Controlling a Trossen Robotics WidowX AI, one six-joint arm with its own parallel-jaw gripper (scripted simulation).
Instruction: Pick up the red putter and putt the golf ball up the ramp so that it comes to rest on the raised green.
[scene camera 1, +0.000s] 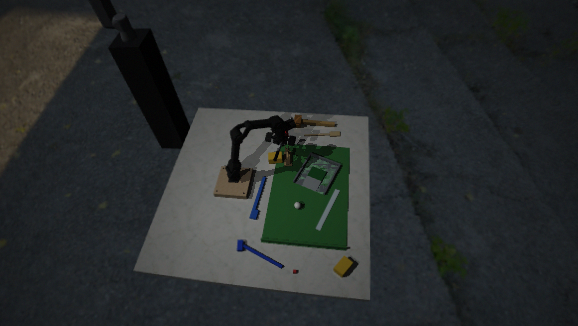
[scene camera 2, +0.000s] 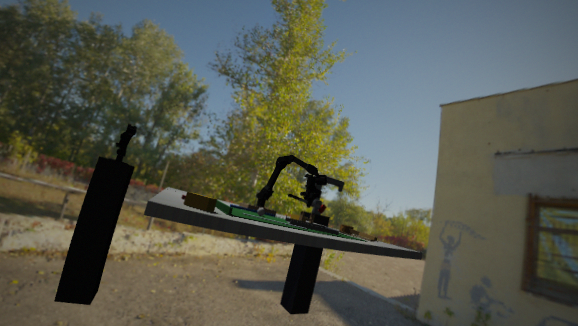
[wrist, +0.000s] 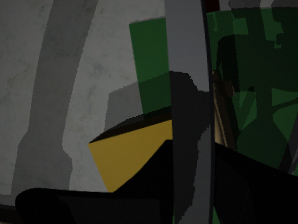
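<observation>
Visible: a yellow block (wrist: 120, 153); a green mat (scene camera 1: 283, 221), the mat also appearing in the wrist view (wrist: 246, 49); and my gripper (wrist: 185, 146).
</observation>
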